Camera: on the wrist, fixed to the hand. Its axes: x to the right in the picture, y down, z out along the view.
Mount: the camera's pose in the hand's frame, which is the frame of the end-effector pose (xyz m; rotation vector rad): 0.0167 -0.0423 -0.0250 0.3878 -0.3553 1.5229
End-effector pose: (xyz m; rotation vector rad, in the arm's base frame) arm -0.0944 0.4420 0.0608 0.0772 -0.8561 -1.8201
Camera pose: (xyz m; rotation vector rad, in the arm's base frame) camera -0.1242 0.4223 0.0232 -0.5332 -1.0374 -0.2279
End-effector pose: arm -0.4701 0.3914 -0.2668 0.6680 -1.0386 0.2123
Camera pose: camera -0.4238 0.3709 -0.2783 0.1072 -1.7033 1.6889
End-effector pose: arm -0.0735 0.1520 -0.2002 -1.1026 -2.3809 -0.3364
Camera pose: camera -0.1069 0.1252 -0.1709 -2.3993 -1.0970 0.8389
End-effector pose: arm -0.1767 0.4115 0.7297 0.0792 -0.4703 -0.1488
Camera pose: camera -0.1558 0.3681 0.7103 0.0562 -0.7973 1.4466
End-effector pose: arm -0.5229 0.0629 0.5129 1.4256 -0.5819 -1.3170
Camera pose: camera -0.5078 0.0710 0.4639 0.5831 -1.7517 -0.1712
